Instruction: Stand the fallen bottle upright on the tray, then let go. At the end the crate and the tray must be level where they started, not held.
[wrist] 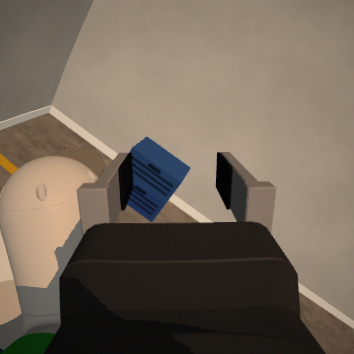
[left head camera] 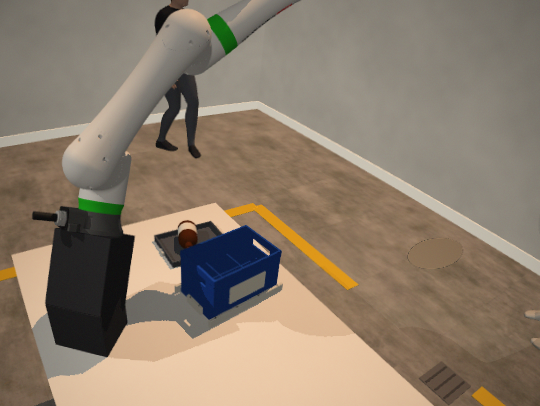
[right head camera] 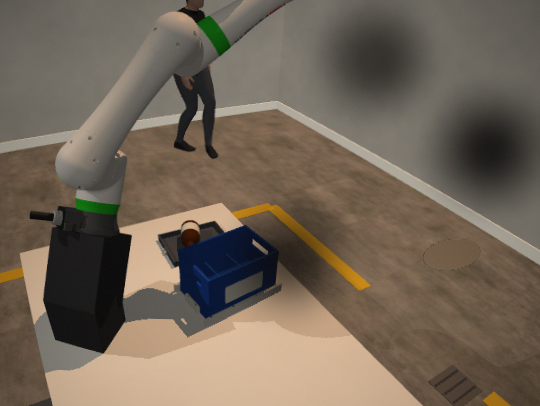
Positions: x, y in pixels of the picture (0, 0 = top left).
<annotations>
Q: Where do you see a dark grey tray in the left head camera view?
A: At 168, 241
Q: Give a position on a blue crate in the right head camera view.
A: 219, 272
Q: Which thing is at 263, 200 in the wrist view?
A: My gripper.
</annotations>
